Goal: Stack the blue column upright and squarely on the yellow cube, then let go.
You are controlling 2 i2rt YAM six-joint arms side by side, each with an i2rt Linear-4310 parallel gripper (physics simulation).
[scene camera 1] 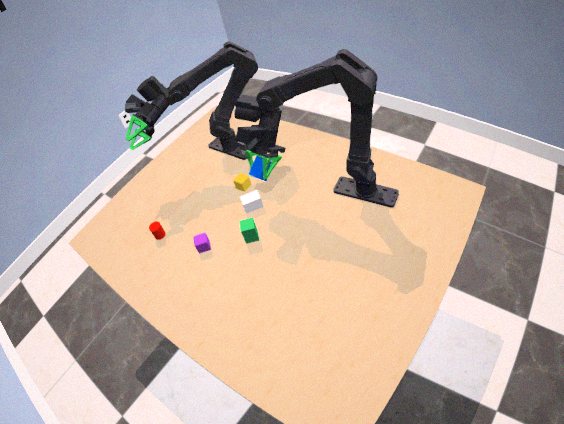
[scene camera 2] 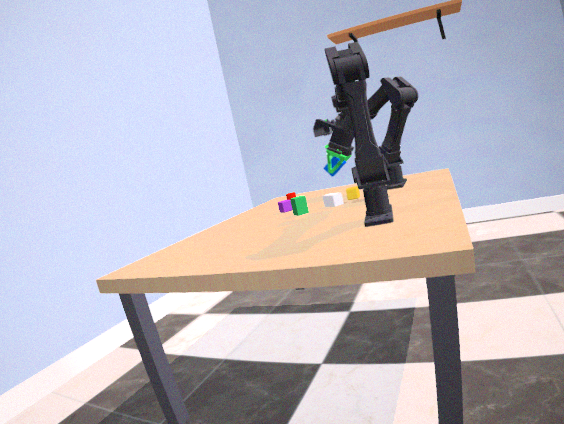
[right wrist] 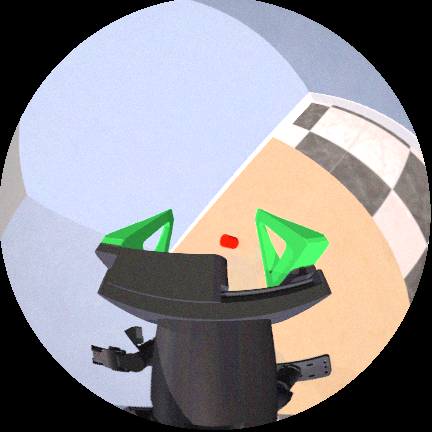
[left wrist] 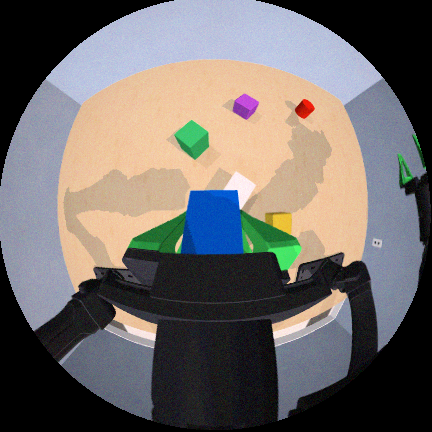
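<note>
The blue column is off the table, between the fingers of my left gripper, which is shut on it. It hangs tilted in scene camera 2. The yellow cube sits on the table, with nothing on it. In scene camera 1 it lies left of and below the held column; in the left wrist view it lies to the right of the fingers. My right gripper is open and empty, raised at the far left of scene camera 1.
On the table stand a white block near the yellow cube, a green block, a purple cube and a red cylinder.
</note>
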